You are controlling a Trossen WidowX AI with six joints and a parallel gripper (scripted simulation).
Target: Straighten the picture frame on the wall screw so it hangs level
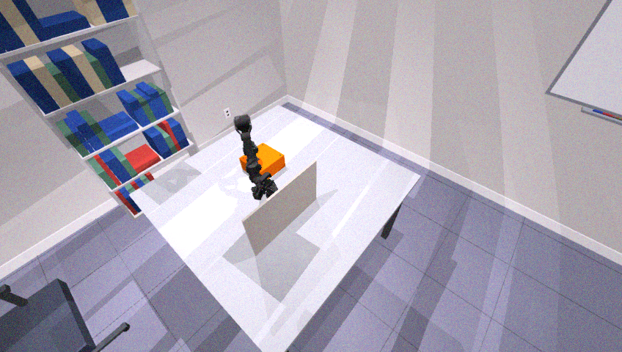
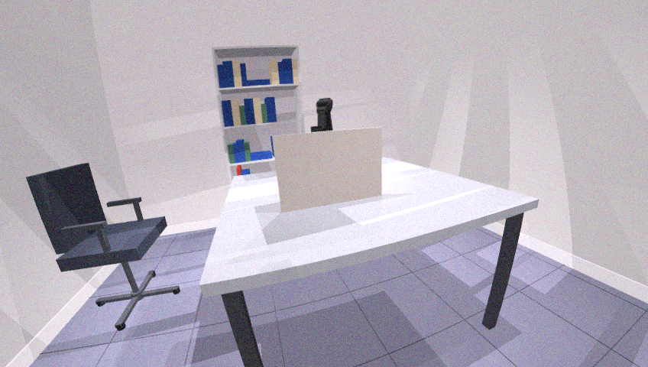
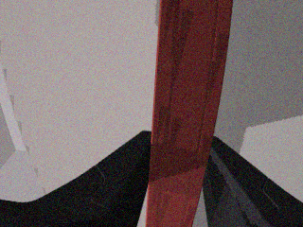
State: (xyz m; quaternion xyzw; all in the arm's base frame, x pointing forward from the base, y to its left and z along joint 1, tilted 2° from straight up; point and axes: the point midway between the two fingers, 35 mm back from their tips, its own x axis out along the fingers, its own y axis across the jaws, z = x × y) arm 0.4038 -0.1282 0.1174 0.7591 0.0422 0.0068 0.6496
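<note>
Right now the red picture frame is 50 mm below my gripper tip, 10 mm to the left of it and 10 mm ahead of it. Round my gripper tip: beige wall panel: 70 mm below, 20 mm ahead.
</note>
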